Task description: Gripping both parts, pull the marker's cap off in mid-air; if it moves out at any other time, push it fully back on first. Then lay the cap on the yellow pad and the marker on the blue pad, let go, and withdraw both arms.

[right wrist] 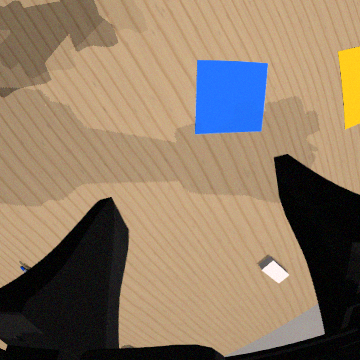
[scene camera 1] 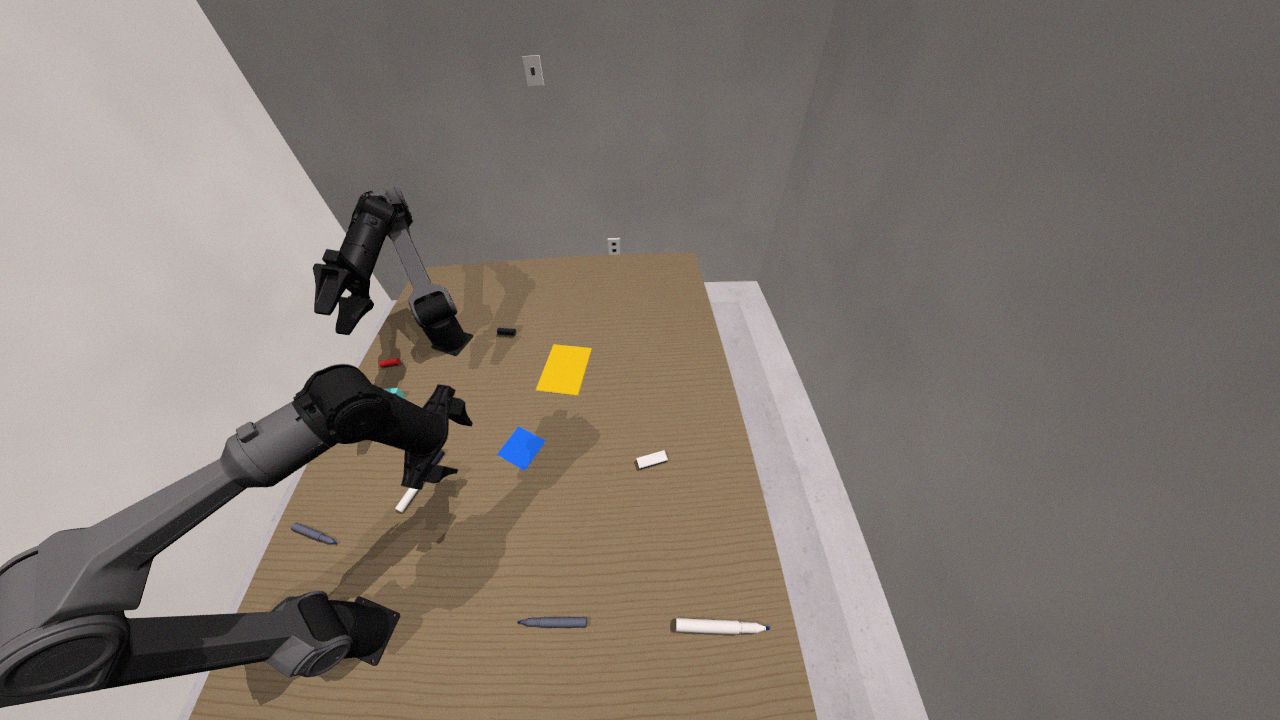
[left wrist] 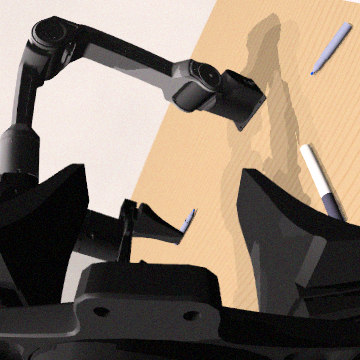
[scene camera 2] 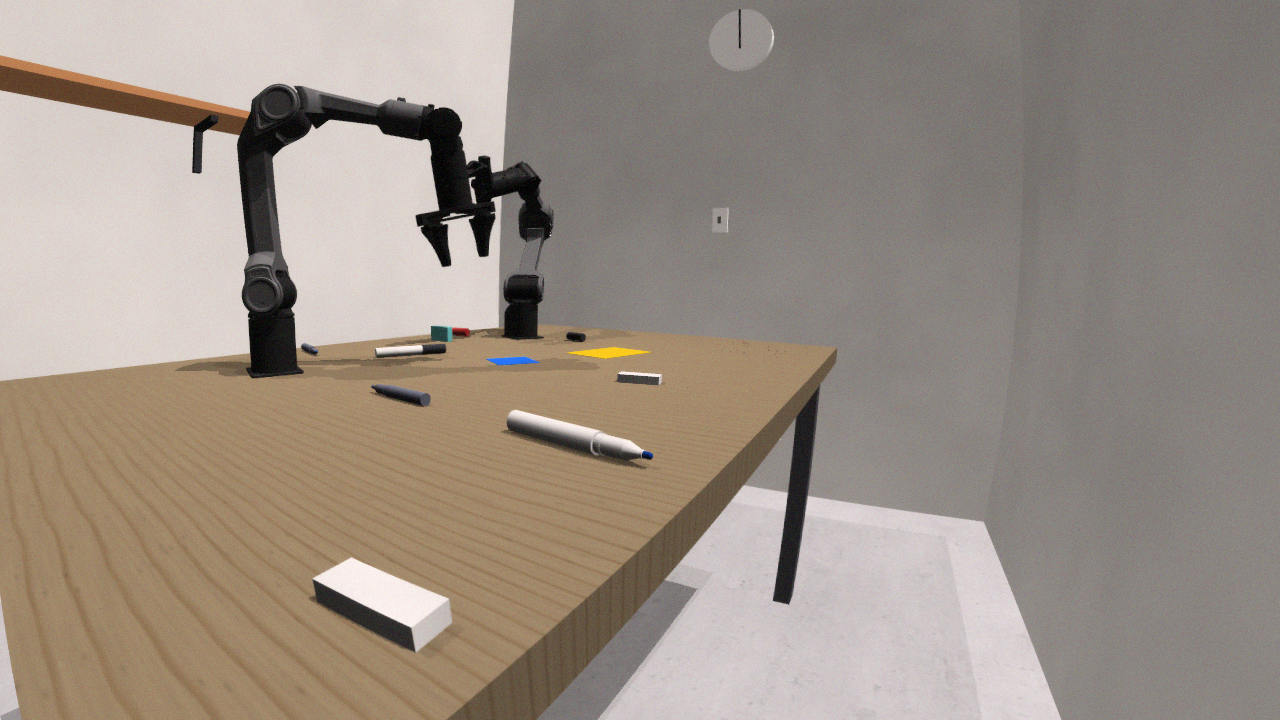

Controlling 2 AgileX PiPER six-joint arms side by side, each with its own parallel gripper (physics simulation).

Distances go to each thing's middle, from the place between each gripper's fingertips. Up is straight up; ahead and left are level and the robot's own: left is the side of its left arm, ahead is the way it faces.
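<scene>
My left hand is 33 cm above the blue pad (scene camera 1: 520, 449), 23 cm short of it and 7 cm to the left of it. Yellow pad (scene camera 1: 564, 370), counted from my left hand: 33 cm below, 31 cm ahead, 14 cm to the left.
Counted from my right hand, the blue pad is 17 cm below, 4 cm ahead and 8 cm to the left; the yellow pad is 17 cm below, 13 cm ahead and 28 cm to the left.
</scene>
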